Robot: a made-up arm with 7 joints. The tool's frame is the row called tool.
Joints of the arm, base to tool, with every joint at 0 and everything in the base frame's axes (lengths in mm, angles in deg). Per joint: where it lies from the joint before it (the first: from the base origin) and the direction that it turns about. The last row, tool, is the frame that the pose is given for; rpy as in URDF.
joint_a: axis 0 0 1 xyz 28.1 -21.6 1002.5
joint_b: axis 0 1 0 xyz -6 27.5 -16.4
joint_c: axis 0 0 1 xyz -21.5 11 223
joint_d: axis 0 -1 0 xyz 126.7 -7.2 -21.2
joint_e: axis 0 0 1 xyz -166.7 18.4 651.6
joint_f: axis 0 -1 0 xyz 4.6 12.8 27.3
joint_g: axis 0 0 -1 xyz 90.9 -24.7 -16.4
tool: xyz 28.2 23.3 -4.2 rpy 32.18 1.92 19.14
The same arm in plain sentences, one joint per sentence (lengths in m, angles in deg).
The arm has seven revolute joints in a row. What follows holds with every joint at zero, and every direction is one of the base frame's. Joint 1 is mounted 0.0281 m along +x and 0.0216 m along -y and 1.0025 m along +z from the base frame's origin and rotates about +z. Joint 2 is mounted 0.0060 m along -x and 0.0275 m along +y and 0.0164 m along -z from joint 1 and rotates about +y. Joint 3 is mounted 0.0215 m along -x and 0.0110 m along +y and 0.2230 m along +z from joint 2 and rotates about +z. Joint 4 is mounted 0.1267 m along +x and 0.0072 m along -y and 0.0212 m along -z from joint 3 and rotates about -y. Joint 5 is mounted 0.1667 m along -x and 0.0184 m along +y and 0.6516 m along +z from joint 4 and rotates about +z. Joint 6 is mounted 0.0046 m along +x and 0.0128 m along +y and 0.0273 m along +z from joint 5 and rotates about -y. Joint 7 is mounted 0.0909 m along +x and 0.0247 m along -y and 0.0164 m along -z from joint 6 and rotates about -z. The tool frame, which is the frame that the pose is given for, is mounted 0.0282 m along +x and 0.0233 m along +y and 0.0042 m along -z from joint 7; its axes are the base frame's turned by roll 32.18, pitch 1.92 and yaw 19.14 deg (as in URDF: about the fixed x, then y, then z).
